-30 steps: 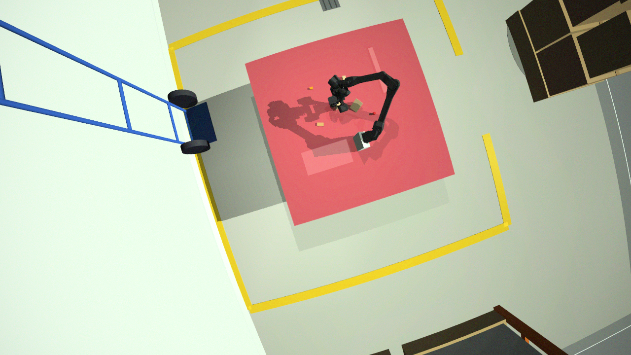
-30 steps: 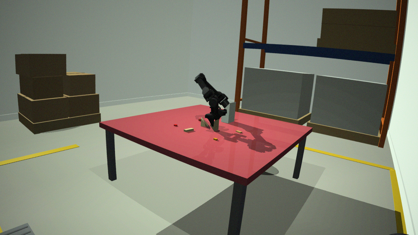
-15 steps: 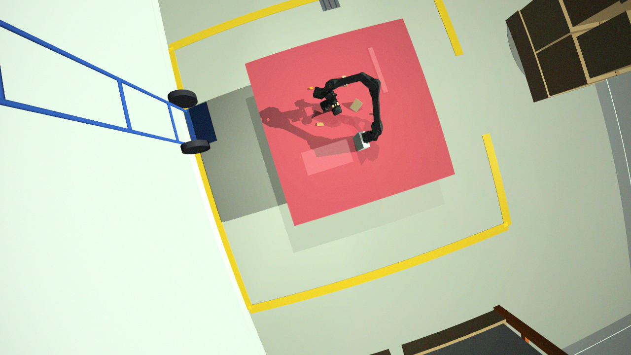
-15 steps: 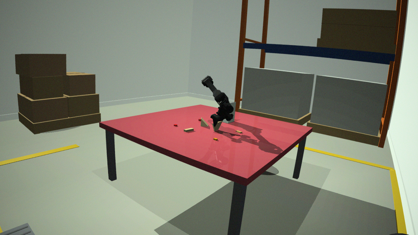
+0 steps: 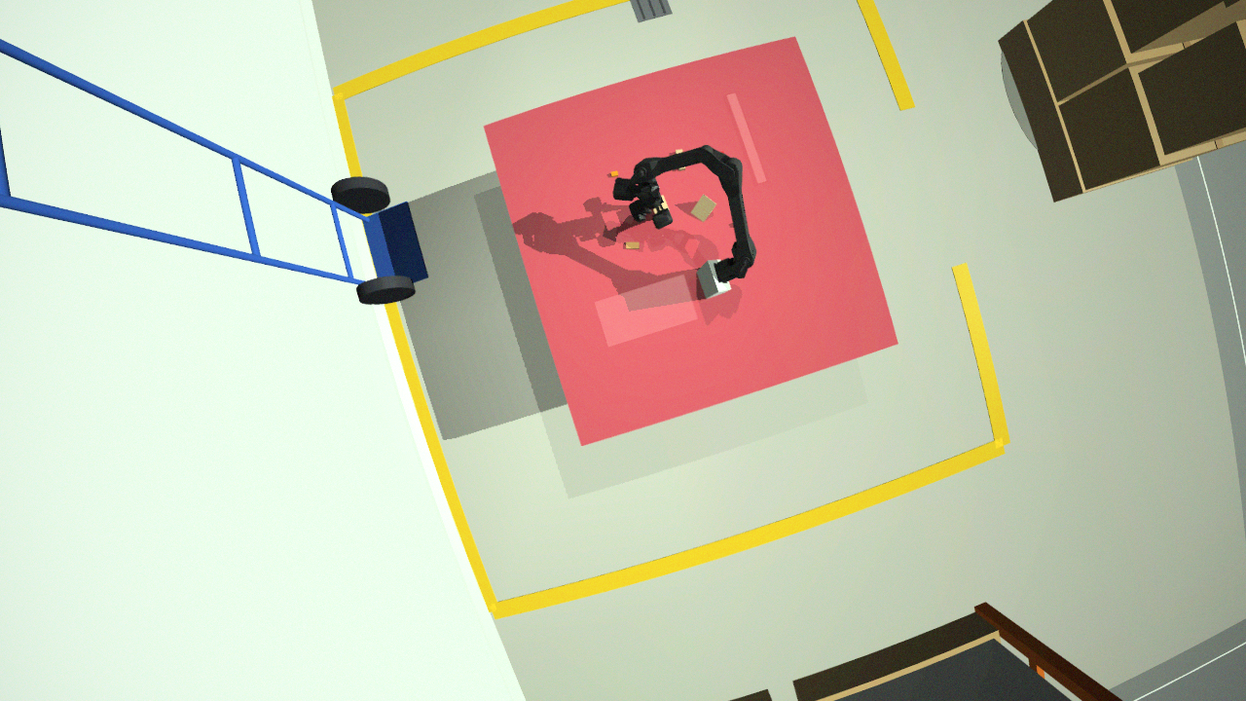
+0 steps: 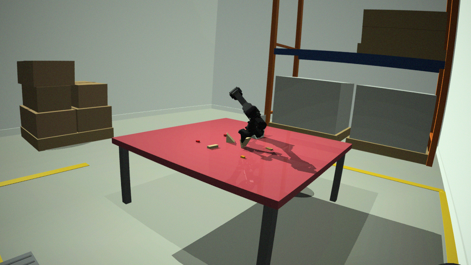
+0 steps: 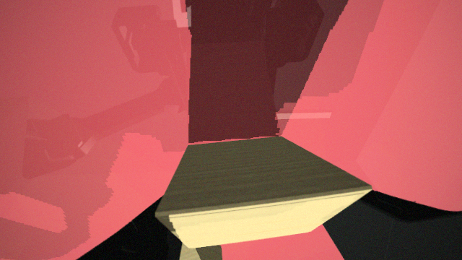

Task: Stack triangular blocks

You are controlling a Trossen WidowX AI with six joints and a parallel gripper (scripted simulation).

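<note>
Now: gripper tip 11 cm past the brown piece, 13 cm to the right of it and 3 cm above it. From my gripper tip the other things lie so: orange piece: 17 cm ahead, 13 cm to the left, 3 cm below; then tan bar: 17 cm ahead, 12 cm to the right, 3 cm below; then small red cube: 11 cm behind, 28 cm to the right, 3 cm below.
</note>
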